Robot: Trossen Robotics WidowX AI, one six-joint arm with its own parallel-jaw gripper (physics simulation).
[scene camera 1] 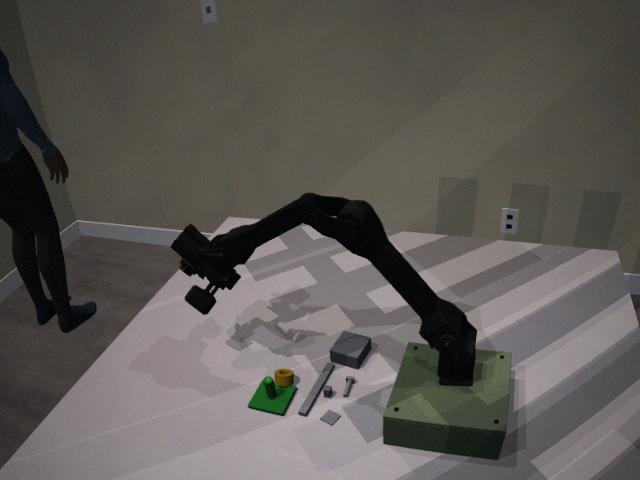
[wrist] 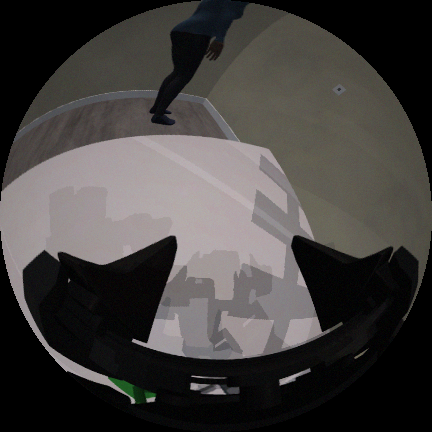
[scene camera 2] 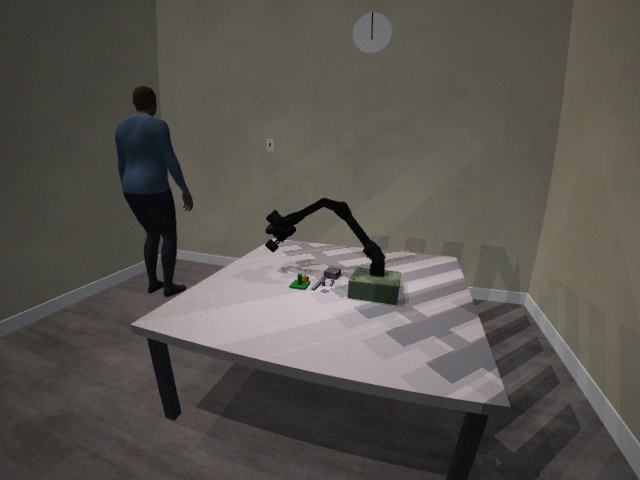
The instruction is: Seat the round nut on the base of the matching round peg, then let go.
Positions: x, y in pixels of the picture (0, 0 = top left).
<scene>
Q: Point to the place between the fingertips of my gripper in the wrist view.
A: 236, 242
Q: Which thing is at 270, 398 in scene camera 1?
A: A green round peg with base.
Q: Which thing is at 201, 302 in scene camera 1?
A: My gripper.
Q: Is my gripper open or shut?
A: Open.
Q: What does my gripper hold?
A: Nothing.
</scene>
